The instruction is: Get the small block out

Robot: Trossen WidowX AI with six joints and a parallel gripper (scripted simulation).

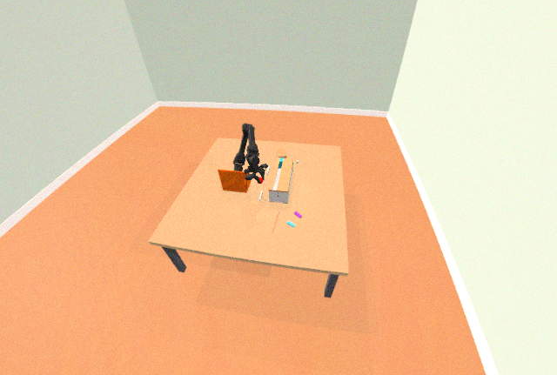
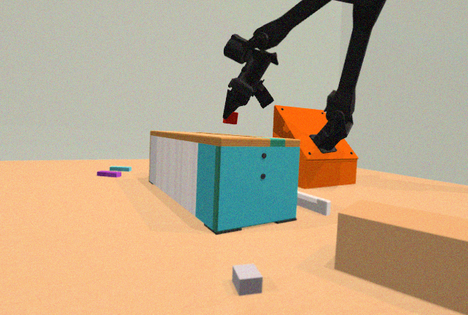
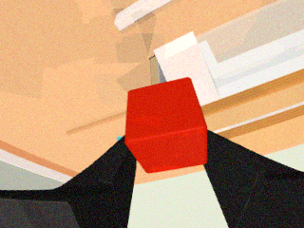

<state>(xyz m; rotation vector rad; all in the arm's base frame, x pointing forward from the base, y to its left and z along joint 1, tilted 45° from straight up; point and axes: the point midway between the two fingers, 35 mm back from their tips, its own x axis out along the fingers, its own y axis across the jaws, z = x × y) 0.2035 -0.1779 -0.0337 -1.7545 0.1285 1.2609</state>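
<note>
Right now the red block is 1 cm to the left of my gripper tip and 1 cm behind it. From my gripper tip the other things lie so: long box: 15 cm to the left, 11 cm below, 9 cm ahead; thin wooden stick: 22 cm to the right, 17 cm below, 12 cm ahead; purple bar: 27 cm ahead, 16 cm below, 15 cm to the right.
</note>
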